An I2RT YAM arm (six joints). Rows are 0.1 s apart.
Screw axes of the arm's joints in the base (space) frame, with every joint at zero. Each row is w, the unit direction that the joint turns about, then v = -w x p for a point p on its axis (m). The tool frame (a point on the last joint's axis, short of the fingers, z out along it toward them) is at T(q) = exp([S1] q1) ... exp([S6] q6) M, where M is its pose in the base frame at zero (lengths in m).
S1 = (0, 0, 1, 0, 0, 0)
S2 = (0, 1, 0, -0.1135, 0, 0.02)
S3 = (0, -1, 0, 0.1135, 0, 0.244)
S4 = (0, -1, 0, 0.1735, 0, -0.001)
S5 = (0, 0, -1, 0, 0.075, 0)
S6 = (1, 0, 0, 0, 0.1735, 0)
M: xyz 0.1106 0 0.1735 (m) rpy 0 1.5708 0 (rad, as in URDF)
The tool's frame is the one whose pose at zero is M.
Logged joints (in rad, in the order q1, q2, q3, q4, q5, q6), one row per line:
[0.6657, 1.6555, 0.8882, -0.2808, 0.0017, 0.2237]
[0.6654, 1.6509, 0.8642, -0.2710, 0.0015, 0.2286]
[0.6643, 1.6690, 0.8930, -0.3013, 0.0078, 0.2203]
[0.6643, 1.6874, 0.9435, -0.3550, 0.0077, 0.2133]
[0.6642, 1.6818, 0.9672, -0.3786, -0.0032, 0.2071]
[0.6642, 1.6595, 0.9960, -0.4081, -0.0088, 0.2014]
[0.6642, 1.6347, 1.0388, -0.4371, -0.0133, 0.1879]
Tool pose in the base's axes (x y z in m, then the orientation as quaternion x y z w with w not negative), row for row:
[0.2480, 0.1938, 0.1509, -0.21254, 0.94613, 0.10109, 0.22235]
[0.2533, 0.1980, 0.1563, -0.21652, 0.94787, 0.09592, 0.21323]
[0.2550, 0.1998, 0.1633, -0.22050, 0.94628, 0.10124, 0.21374]
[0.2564, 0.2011, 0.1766, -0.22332, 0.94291, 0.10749, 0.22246]
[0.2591, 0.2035, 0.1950, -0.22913, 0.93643, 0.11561, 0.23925]
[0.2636, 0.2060, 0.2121, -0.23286, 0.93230, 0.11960, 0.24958]
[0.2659, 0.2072, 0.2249, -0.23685, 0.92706, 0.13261, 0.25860]
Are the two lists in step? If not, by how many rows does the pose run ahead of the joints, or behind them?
The pose runs 2 rows ahead of the joints: the pose in row i belongs to the joints in row i + 2.
